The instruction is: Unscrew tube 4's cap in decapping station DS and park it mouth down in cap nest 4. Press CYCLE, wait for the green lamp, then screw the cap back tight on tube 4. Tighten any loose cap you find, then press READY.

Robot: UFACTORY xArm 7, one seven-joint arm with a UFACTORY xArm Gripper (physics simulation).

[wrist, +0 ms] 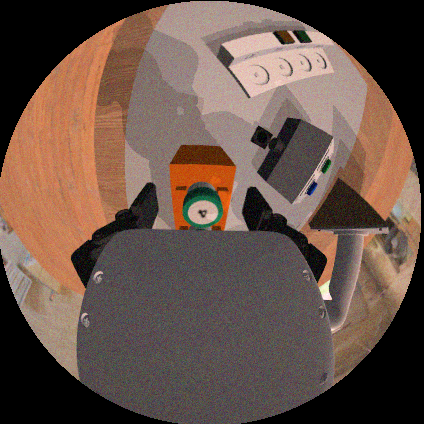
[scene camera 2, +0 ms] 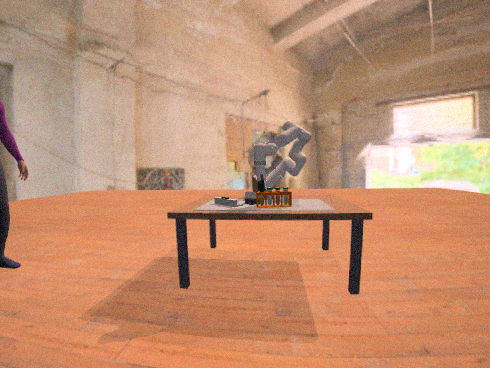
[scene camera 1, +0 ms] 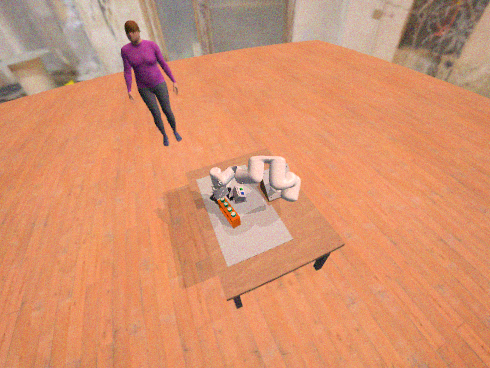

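Pixels of known places: gripper, between the fingertips: [wrist: 200,197] [scene camera 2: 261,190] [scene camera 1: 222,200]; arm's base, origin of its link: [wrist: 350,231] [scene camera 2: 265,186].
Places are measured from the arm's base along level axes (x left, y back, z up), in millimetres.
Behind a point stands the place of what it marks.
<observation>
Tube 4's cap [wrist: 202,210] @(y -446, x 13, z 33 mm), green with a marked white top, is on its tube at the end of the orange rack [wrist: 185,172] @(y -466, x -4, z 4 mm) [scene camera 1: 236,222] @(y -402, x 198, z -37 mm) [scene camera 2: 274,205] @(y -435, x 96, z -84 mm). My gripper [wrist: 200,197] @(y -447, x 13, z 13 mm) [scene camera 1: 220,196] @(y -447, x 13, z 13 mm) [scene camera 2: 260,183] @(y -447, x 13, z 13 mm) is open, its black fingers apart on either side of this cap and not touching it. More green caps show along the rack in scene camera 1. The white block [wrist: 250,89] @(y -416, x -123, z -80 mm) has several round nests with no caps in them. The grey box [wrist: 300,155] @(y -330, x -65, z -30 mm) [scene camera 1: 240,194] @(y -299, x -20, z -19 mm) [scene camera 2: 250,198] @(y -340, x -75, z -52 mm) carries a green button [wrist: 326,166] @(y -284, x -76, z -16 mm) and a blue button [wrist: 312,188] @(y -287, x -34, z -16 mm). Their labels are unreadable.
A brown block [wrist: 284,37] and a dark green block [wrist: 302,36] stand on the white block's raised back. A small black square part [wrist: 261,136] @(y -371, x -62, z -82 mm) juts from the grey box. A dark wedge-shaped panel [wrist: 347,210] @(y -105, x -40, z -15 mm) stands beyond it. A person [scene camera 1: 145,65] stands away from the table.
</observation>
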